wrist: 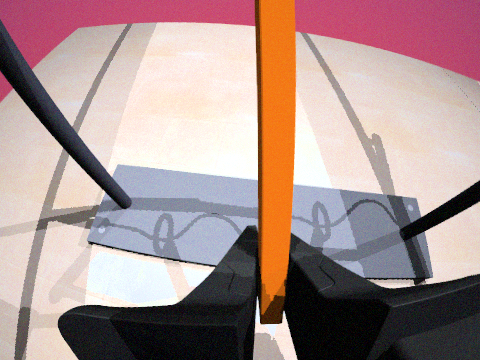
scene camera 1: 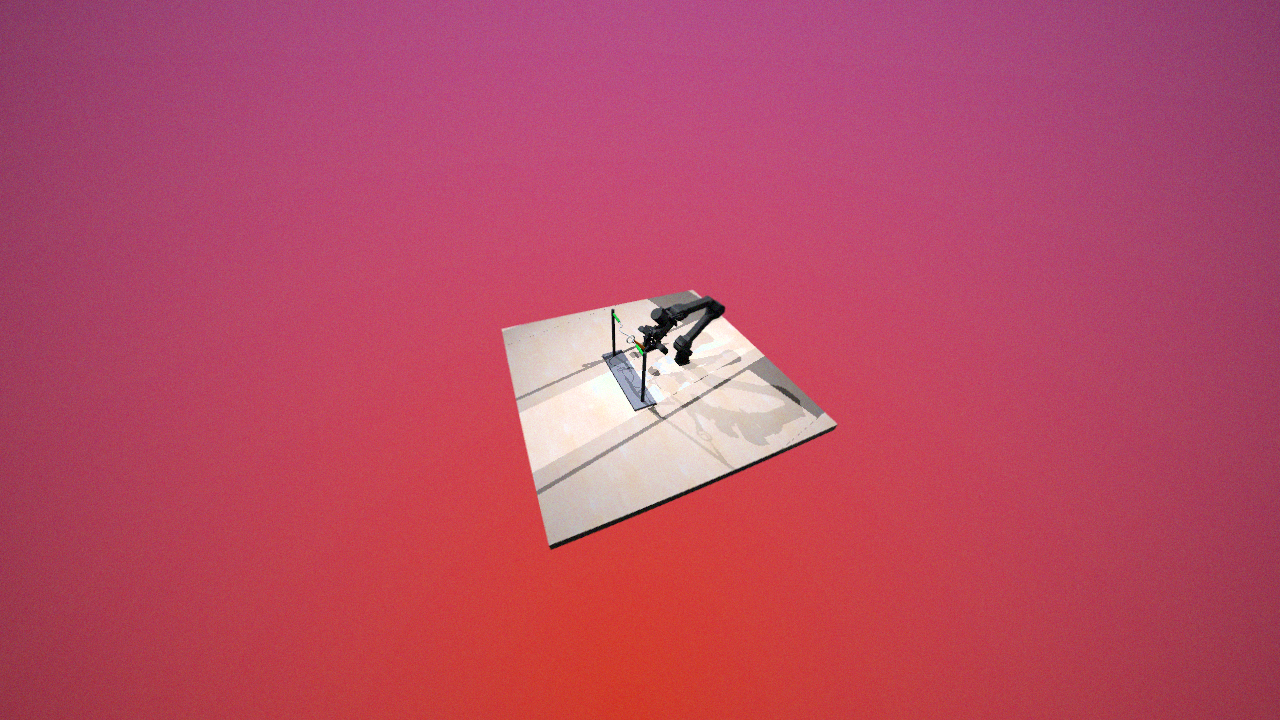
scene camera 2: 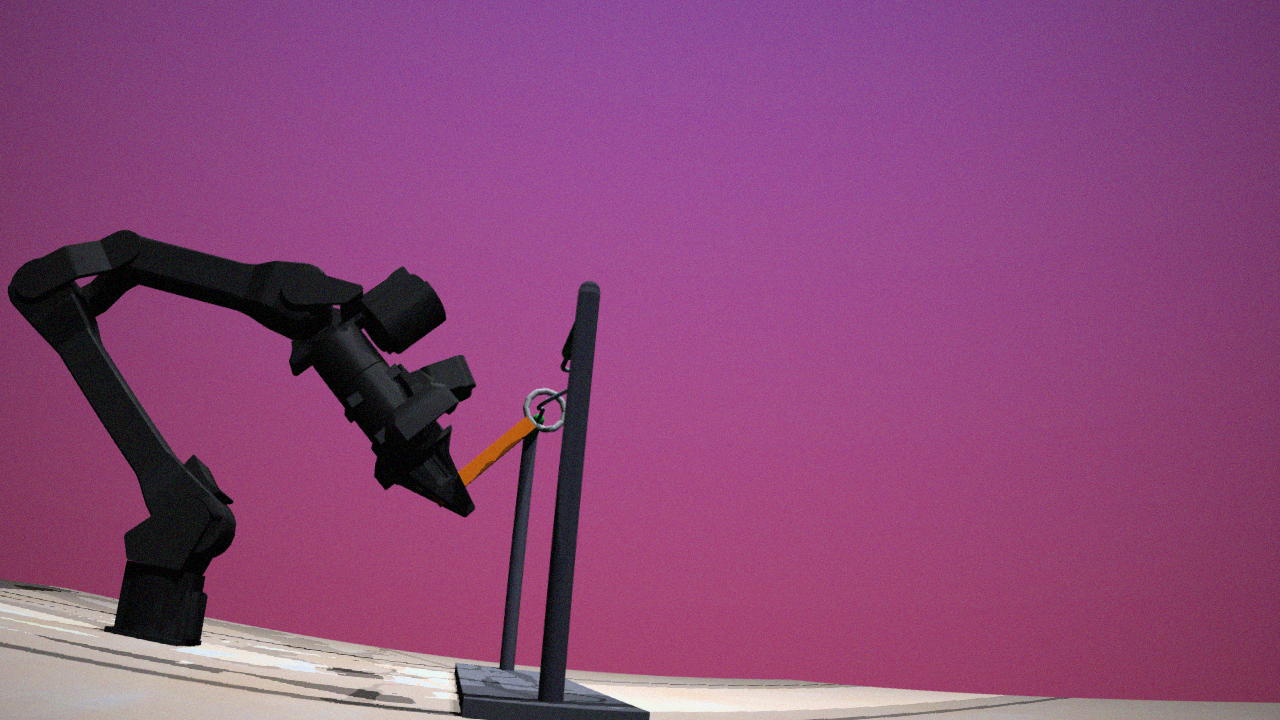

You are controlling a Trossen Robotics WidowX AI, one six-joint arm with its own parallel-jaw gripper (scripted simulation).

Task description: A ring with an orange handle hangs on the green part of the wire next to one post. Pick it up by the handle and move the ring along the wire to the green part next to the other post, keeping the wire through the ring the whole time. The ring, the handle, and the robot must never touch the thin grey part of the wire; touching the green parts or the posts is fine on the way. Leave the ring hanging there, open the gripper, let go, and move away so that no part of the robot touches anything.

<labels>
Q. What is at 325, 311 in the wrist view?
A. The gripper.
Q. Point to a wire stand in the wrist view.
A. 195, 217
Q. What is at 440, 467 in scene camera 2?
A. The gripper.
</labels>
